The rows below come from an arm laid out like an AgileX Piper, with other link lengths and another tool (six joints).
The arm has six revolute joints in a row. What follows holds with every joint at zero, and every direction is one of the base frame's. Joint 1 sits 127.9 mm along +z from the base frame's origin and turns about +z. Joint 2 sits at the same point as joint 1 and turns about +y. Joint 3 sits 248.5 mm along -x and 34.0 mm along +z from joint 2 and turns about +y. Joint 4 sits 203.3 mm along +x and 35.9 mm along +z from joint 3 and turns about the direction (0.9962, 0, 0.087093). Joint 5 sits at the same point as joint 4 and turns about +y. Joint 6 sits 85.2 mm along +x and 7.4 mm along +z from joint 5 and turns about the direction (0.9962, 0, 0.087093). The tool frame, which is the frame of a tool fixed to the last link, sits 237.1 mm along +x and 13.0 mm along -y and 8.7 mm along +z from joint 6; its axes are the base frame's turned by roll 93.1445, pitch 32.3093 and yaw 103.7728 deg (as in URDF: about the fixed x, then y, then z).
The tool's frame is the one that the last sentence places.
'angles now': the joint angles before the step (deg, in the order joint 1, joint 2, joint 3, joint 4, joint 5, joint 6). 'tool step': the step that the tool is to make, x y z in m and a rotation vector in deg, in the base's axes. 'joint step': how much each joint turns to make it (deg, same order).
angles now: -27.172 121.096 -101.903 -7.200 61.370 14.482
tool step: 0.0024 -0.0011 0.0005 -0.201 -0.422 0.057
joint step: -0.004 0.013 -0.011 0.000 -0.473 -0.004
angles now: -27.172 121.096 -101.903 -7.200 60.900 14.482
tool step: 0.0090 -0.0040 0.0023 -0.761 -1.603 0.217
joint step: -0.005 0.007 -0.025 0.003 -1.771 -0.007
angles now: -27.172 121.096 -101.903 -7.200 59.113 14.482
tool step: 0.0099 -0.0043 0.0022 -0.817 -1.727 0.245
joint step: 0.000 0.101 -0.021 0.000 -2.006 -0.001
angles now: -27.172 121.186 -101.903 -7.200 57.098 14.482
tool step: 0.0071 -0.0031 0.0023 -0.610 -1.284 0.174
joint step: -0.005 0.002 -0.008 0.002 -1.427 -0.007
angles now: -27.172 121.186 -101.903 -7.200 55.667 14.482
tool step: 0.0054 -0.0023 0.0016 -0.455 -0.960 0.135
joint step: 0.001 0.041 -0.007 -0.001 -1.104 0.000
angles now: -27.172 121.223 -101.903 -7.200 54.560 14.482
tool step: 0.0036 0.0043 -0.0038 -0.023 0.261 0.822
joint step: 0.746 0.626 -0.128 -0.150 -0.278 -0.004
